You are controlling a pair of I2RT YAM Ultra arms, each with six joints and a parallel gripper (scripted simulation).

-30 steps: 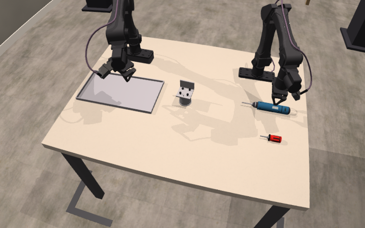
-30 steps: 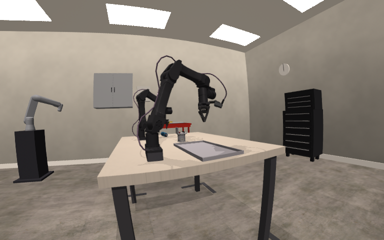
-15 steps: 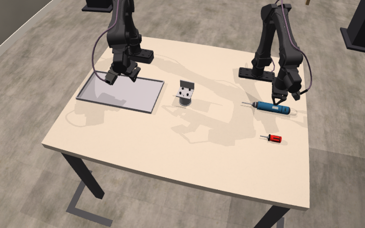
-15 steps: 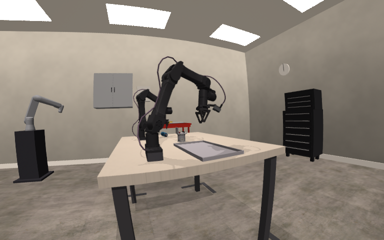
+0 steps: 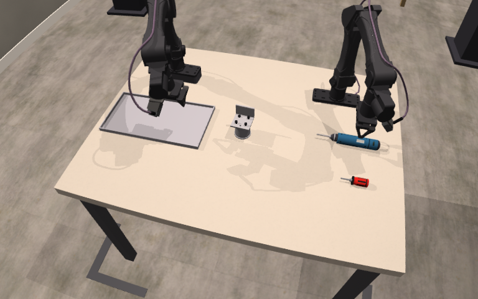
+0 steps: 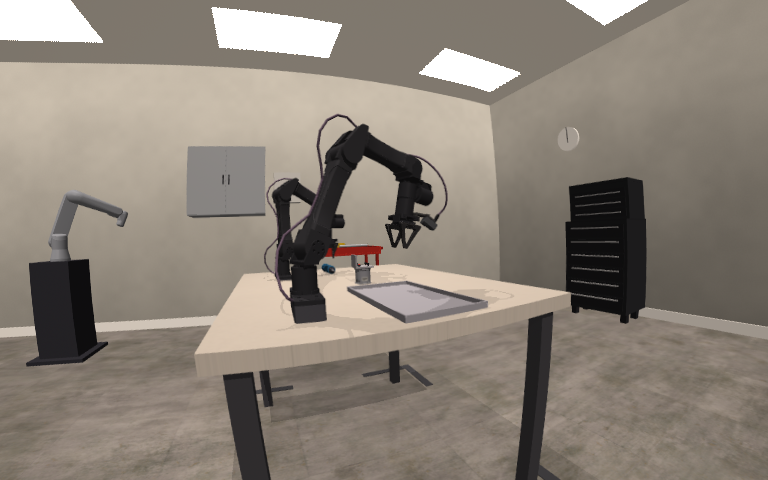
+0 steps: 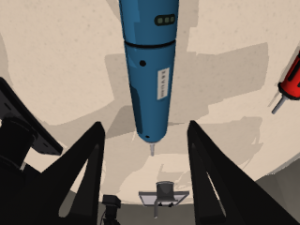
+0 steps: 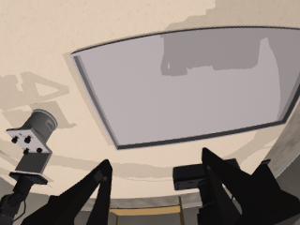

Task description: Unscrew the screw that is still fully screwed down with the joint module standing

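The grey L-shaped bracket is 240 mm to the left of my right hand, 70 mm below it and 40 mm behind it. Also, from my right hand: shallow grey tray: 140 mm below, 110 mm to the right, 40 mm behind; small red-handled screwdriver: 670 mm to the left, 130 mm below, 100 mm ahead.
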